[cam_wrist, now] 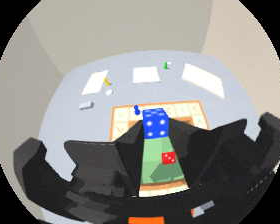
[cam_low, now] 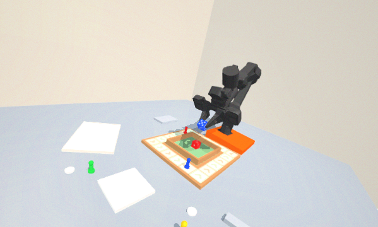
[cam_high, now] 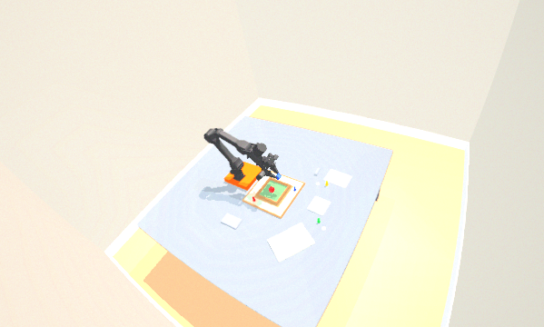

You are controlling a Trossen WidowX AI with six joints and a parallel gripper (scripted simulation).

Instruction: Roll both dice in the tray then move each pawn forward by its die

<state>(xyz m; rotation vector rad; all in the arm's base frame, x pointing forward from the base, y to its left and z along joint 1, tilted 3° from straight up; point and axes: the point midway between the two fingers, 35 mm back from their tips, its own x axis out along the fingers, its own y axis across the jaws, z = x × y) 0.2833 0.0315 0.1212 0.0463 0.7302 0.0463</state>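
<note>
Now: gripper tip 14 cm to the left of the red pawn, 11 cm past it and 10 cm above it. Round my gripper tip: green pawn (31 cm ahead, 11 cm below, 10 cm to the right); blue pawn (10 cm below, 8 cm ahead, 3 cm to the left); yellow pawn (23 cm ahead, 16 cm to the left, 11 cm below).
</note>
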